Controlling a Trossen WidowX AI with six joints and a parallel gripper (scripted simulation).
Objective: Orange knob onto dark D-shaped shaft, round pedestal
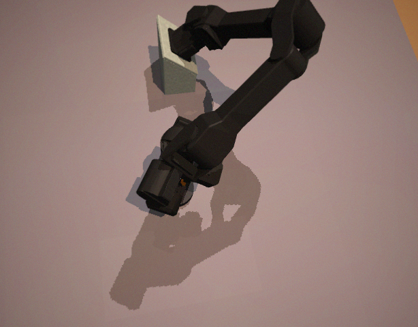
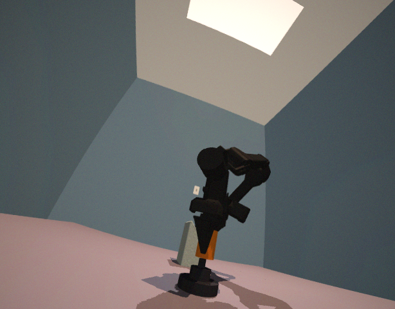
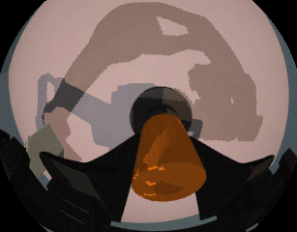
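Right now the orange knob is 20 mm above my gripper tip. Also, from my gripper tip: round pedestal 40 mm below.
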